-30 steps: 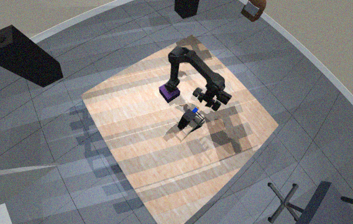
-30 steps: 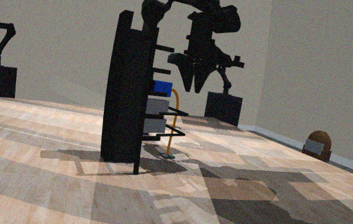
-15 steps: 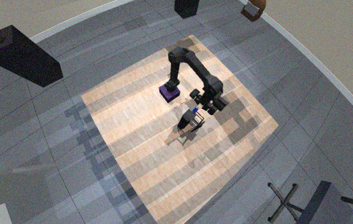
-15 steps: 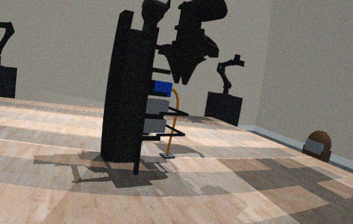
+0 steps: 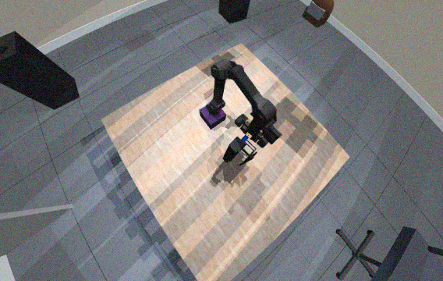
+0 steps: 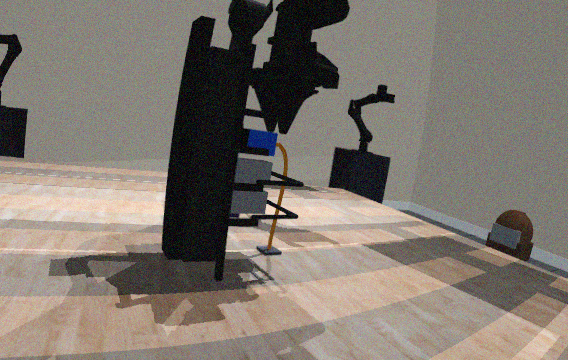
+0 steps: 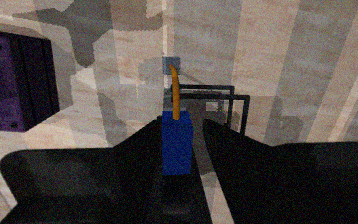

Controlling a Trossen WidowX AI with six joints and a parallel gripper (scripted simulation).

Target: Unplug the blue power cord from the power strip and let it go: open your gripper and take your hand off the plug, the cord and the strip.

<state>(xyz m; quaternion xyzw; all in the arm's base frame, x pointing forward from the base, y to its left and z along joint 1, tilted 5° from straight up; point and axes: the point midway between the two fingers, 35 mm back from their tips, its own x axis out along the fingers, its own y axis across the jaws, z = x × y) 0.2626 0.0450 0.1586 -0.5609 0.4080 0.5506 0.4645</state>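
My gripper tip is 1 cm short of the blue plug, 4 cm to the left of it and 1 cm above it. Round my gripper tip: black power strip (3 cm ahead, 11 cm to the right, 4 cm below).
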